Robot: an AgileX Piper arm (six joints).
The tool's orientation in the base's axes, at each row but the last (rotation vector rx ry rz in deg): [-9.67, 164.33, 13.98]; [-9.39, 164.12, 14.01]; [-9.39, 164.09, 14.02]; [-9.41, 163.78, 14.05]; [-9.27, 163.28, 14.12]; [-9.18, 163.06, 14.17]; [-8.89, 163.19, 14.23]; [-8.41, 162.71, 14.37]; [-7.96, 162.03, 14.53]
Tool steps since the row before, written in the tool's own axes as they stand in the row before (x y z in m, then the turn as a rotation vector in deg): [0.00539, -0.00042, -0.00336, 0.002, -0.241, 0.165]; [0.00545, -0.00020, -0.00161, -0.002, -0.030, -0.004]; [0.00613, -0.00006, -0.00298, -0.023, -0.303, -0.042]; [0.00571, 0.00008, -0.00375, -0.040, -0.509, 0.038]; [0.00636, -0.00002, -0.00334, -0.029, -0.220, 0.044]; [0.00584, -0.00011, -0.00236, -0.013, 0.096, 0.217]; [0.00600, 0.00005, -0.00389, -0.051, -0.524, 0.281]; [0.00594, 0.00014, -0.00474, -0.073, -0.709, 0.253]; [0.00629, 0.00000, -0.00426, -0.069, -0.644, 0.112]
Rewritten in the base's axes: [-0.00594, -0.00152, 0.00172, 0.071, -0.206, -0.194]; [-0.00560, -0.00097, 0.00005, 0.005, -0.030, 0.000]; [-0.00661, -0.00115, 0.00119, 0.052, -0.302, 0.000]; [-0.00643, -0.00111, 0.00202, 0.116, -0.488, -0.102]; [-0.00695, -0.00118, 0.00137, 0.069, -0.205, -0.067]; [-0.00619, -0.00104, 0.00055, 0.057, 0.135, -0.187]; [-0.00677, -0.00116, 0.00200, 0.191, -0.457, -0.333]; [-0.00698, -0.00119, 0.00277, 0.227, -0.642, -0.329]; [-0.00719, -0.00123, 0.00211, 0.176, -0.605, -0.187]
